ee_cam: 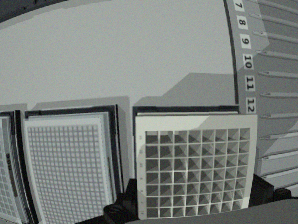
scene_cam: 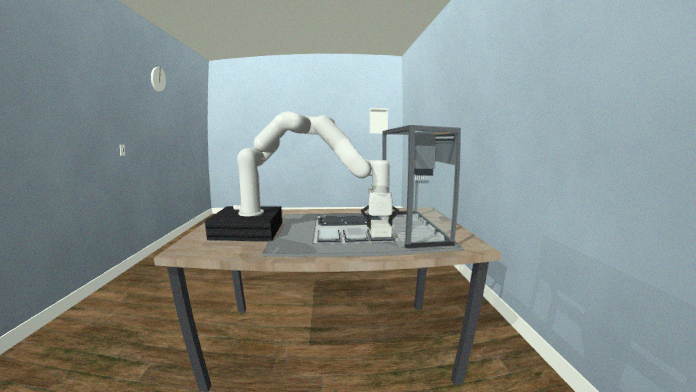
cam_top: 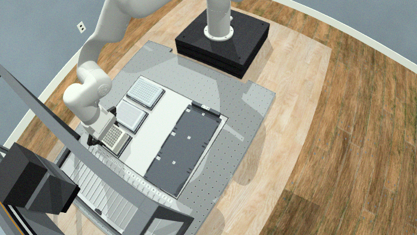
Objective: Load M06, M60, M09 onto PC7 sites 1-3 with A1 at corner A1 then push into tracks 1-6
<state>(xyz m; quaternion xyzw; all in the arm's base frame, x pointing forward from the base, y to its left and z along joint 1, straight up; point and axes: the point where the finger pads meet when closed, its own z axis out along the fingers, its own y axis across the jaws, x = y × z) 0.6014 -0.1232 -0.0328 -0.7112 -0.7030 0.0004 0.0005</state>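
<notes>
My gripper is now 40 mm above the plate nest S3. Round my hand: plate nest S2: 110 mm behind, 40 mm below; then carrier PC7: 260 mm to the left, 110 mm behind, 30 mm below; then plate nest S1: 220 mm behind, 40 mm below.
</notes>
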